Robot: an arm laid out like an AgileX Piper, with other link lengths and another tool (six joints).
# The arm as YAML. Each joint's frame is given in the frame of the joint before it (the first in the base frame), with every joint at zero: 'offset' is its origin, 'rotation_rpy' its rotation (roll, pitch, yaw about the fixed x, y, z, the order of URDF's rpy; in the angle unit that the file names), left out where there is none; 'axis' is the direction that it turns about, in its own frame. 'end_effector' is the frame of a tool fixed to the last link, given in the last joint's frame.
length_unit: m
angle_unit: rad
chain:
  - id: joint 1
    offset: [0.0, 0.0, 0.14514]
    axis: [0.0, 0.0, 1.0]
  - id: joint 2
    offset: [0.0, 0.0, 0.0]
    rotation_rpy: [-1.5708, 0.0, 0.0]
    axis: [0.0, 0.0, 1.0]
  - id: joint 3
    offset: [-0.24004, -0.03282, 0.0]
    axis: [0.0, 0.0, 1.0]
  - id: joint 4
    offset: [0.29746, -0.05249, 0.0]
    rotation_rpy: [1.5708, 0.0, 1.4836]
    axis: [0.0, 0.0, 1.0]
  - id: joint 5
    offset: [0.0, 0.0, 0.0]
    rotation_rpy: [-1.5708, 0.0, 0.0]
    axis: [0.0, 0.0, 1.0]
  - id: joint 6
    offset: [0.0, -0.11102, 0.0]
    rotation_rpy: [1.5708, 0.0, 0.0]
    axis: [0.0, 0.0, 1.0]
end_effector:
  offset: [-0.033, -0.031, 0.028]
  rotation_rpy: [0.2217, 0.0, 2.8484]
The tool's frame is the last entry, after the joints.
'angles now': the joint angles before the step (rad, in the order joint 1, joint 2, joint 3, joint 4, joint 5, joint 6). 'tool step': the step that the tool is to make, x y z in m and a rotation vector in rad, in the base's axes. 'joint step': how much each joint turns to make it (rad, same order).
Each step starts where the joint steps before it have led.
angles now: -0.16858, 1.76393, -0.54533, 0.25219, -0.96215, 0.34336
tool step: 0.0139, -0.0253, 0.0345, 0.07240, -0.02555, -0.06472
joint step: -0.06052, -0.09468, -0.08882, 0.02903, 0.18329, 0.02053
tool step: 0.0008, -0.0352, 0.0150, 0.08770, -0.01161, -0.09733
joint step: -0.08702, -0.02227, -0.08099, 0.03375, 0.12872, 0.03851
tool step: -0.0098, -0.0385, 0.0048, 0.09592, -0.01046, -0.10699
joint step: -0.10233, -0.00006, -0.06348, 0.01914, 0.10414, 0.05857
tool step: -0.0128, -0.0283, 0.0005, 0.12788, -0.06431, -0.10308
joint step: -0.08066, -0.00001, -0.04226, 0.00567, 0.06612, 0.13035
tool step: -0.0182, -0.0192, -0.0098, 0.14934, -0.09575, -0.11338
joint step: -0.06798, 0.00168, -0.00580, 0.00064, 0.02621, 0.18052
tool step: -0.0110, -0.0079, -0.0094, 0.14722, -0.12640, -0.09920
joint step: -0.03872, 0.00107, -0.00001, 0.00258, 0.00481, 0.20098
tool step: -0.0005, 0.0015, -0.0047, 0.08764, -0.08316, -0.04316
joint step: -0.00461, 0.00004, -0.00080, 0.00137, 0.00096, 0.12547
